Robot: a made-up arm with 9 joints.
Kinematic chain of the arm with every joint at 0, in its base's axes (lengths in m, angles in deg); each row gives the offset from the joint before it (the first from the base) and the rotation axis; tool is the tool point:
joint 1: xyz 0 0 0.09 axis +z
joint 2: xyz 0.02 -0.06 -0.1 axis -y
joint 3: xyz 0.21 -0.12 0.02 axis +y
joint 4: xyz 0 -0.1 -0.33 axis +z
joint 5: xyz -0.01 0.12 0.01 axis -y
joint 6: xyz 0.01 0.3 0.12 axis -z
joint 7: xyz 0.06 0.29 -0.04 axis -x
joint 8: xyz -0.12 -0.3 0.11 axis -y
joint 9: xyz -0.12 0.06 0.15 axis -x
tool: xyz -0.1 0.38 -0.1
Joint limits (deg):
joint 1: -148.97..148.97
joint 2: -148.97..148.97
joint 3: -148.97..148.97
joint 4: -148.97..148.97
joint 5: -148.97..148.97
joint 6: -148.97..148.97
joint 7: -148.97..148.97
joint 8: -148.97..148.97
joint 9: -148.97..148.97
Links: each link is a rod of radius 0.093 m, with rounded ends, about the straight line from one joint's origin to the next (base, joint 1, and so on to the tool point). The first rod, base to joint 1, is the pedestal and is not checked.
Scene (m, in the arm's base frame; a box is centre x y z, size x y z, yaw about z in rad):
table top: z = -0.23
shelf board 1: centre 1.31 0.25 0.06 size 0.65 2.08 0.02 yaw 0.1
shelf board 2: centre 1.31 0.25 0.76 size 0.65 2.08 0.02 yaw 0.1
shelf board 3: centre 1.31 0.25 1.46 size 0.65 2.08 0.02 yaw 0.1
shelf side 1: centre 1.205 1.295 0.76 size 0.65 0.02 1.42 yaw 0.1
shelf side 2: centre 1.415 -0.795 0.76 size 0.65 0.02 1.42 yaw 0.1
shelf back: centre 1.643 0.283 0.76 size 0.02 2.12 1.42 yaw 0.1
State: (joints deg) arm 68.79 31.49 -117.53 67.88 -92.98 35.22 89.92 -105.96 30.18
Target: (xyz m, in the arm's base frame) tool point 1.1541 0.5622 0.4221
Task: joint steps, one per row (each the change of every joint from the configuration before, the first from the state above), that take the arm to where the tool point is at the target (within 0.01 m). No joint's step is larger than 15 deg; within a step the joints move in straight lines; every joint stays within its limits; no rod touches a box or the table.
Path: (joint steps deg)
1: -10.72 3.19 -0.72 3.64 -1.79 0.19 4.34 -0.69 -4.24
2: -10.73 3.19 -0.73 3.63 -1.78 0.19 4.34 -0.70 -4.25
3: -10.72 3.19 -0.72 3.64 -1.79 0.18 4.34 -0.69 -4.24

